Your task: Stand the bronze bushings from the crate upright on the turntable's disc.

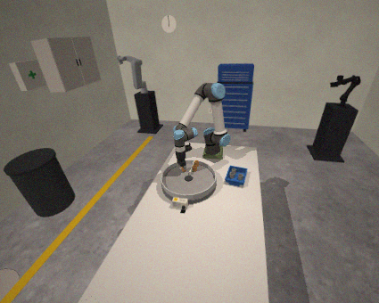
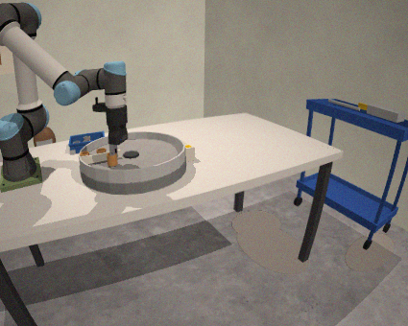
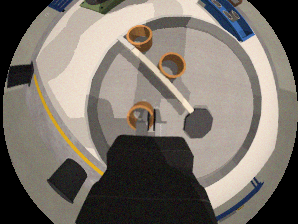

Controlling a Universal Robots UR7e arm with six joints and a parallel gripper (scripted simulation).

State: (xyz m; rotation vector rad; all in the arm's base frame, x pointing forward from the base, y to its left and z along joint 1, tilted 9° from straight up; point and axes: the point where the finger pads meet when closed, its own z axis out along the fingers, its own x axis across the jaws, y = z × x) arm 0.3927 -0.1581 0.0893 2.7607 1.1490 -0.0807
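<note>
Right now the grey turntable is 8 cm ahead of my hand, 5 cm to the left of it and 4 cm below it. Round my hand: blue crate (5 cm behind, 41 cm to the left, 7 cm below).
</note>
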